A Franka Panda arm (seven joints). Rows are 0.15 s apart.
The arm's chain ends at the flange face. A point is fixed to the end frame.
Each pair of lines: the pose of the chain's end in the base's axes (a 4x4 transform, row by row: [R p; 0 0 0 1], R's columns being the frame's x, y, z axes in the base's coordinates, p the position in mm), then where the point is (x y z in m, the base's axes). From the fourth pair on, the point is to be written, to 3 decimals.
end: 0.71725, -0.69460, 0.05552, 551.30; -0.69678, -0.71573, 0.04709, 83.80; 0.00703, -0.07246, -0.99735, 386.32; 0, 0, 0, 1
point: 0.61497 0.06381 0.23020
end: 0.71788, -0.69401, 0.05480, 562.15; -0.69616, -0.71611, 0.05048, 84.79; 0.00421, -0.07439, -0.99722, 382.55; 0, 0, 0, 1
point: 0.62573 0.06538 0.22632
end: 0.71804, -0.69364, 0.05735, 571.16; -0.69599, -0.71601, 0.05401, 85.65; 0.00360, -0.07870, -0.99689, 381.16; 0, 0, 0, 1
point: 0.63515 0.06680 0.22503
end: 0.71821, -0.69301, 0.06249, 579.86; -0.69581, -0.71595, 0.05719, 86.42; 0.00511, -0.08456, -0.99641, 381.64; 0, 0, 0, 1
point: 0.645 0.068 0.226
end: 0.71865, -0.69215, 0.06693, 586.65; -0.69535, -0.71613, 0.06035, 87.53; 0.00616, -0.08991, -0.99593, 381.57; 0, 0, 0, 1
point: 0.652 0.070 0.226
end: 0.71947, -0.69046, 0.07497, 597.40; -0.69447, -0.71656, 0.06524, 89.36; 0.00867, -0.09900, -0.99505, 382.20; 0, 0, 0, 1
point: 0.664 0.072 0.227
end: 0.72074, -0.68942, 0.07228, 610.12; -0.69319, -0.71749, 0.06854, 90.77; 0.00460, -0.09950, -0.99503, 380.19; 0, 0, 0, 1
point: 0.677 0.074 0.225
